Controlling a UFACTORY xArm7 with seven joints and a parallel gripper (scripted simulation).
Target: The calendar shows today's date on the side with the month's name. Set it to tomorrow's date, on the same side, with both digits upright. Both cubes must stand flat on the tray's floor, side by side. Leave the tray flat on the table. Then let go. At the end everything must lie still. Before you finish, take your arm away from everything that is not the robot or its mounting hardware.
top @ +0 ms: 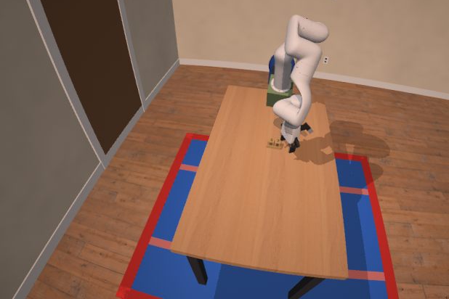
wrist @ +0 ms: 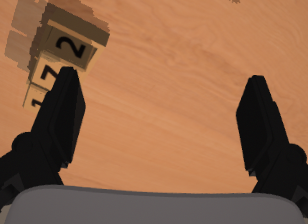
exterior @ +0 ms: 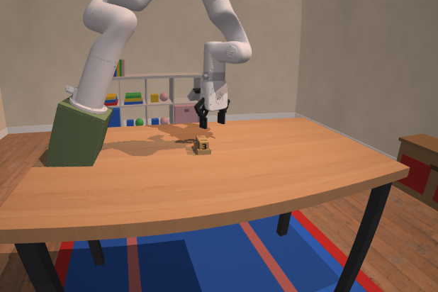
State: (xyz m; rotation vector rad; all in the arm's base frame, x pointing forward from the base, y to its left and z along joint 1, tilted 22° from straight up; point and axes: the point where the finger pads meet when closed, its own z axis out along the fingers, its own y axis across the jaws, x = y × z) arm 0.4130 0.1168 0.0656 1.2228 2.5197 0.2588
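The wooden digit cube lies 4 cm behind my hand, 9 cm to the right of it and 5 cm below it. Round my hand: low tray: 4 cm behind, 7 cm to the right, 6 cm below; then wooden cube: 5 cm behind, 5 cm to the right, 5 cm below.
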